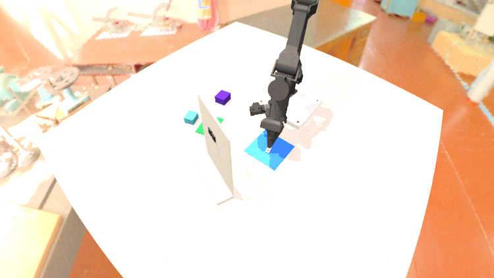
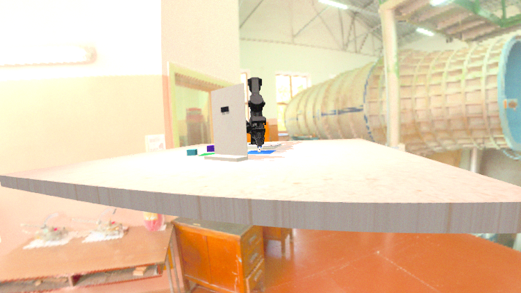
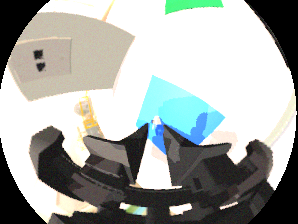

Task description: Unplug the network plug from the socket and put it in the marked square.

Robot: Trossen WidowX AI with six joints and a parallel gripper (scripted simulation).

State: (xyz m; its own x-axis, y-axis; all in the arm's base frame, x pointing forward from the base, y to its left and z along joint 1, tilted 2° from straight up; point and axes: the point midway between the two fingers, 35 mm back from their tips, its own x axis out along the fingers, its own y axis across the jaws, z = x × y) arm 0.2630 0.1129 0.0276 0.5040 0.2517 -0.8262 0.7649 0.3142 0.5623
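My gripper tip is now 2 cm above the blue marked square and 1 cm past it. Also, from my gripper tip: upright panel 18 cm ahead, 9 cm above, 6 cm to the right.
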